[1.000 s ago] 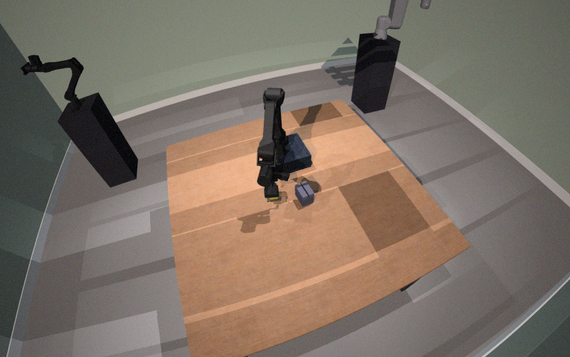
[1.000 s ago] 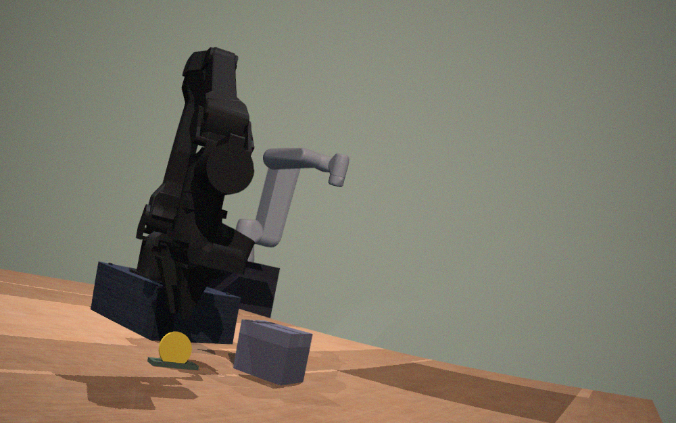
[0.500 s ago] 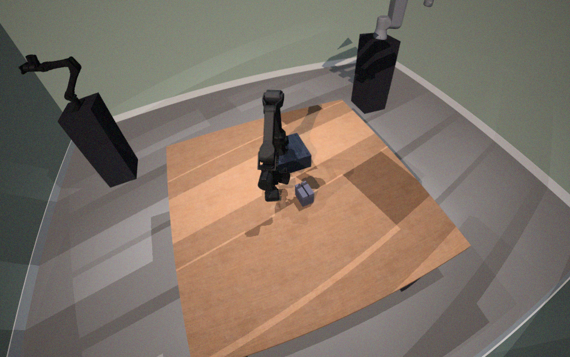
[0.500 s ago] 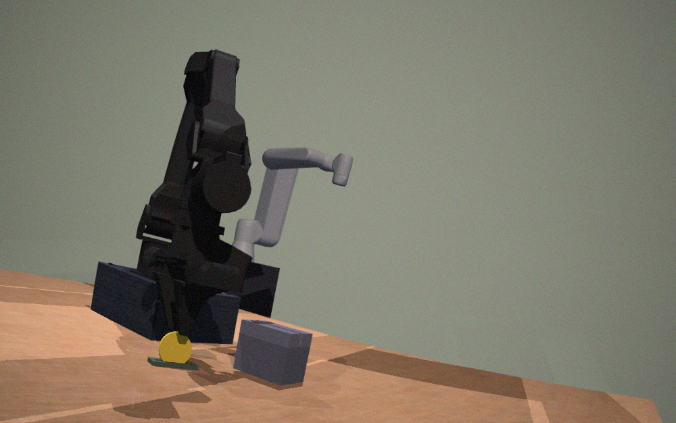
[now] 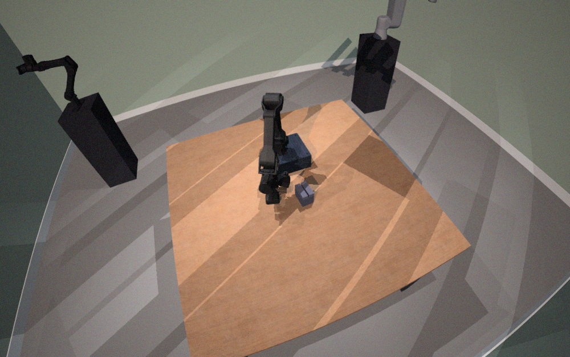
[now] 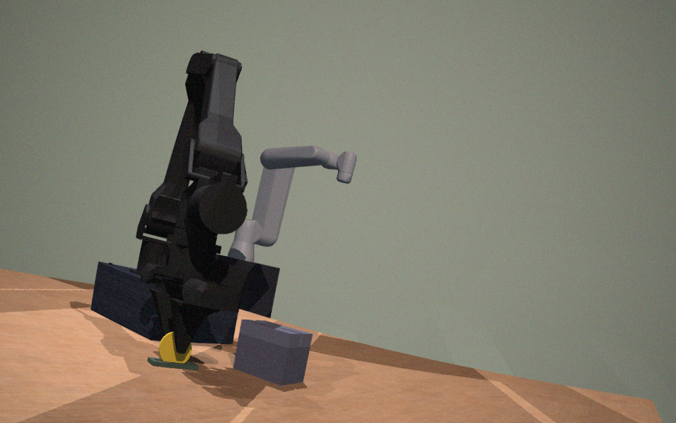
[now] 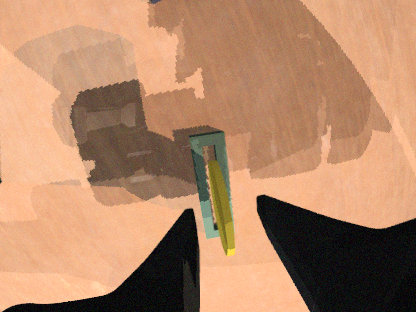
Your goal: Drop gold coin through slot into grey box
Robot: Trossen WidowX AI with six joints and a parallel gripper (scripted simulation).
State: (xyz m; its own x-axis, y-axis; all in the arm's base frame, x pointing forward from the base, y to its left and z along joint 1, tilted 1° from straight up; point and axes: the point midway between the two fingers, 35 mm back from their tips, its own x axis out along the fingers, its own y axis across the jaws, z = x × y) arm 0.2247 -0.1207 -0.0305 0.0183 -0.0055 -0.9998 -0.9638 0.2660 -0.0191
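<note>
The gold coin lies right at my gripper tip.
</note>
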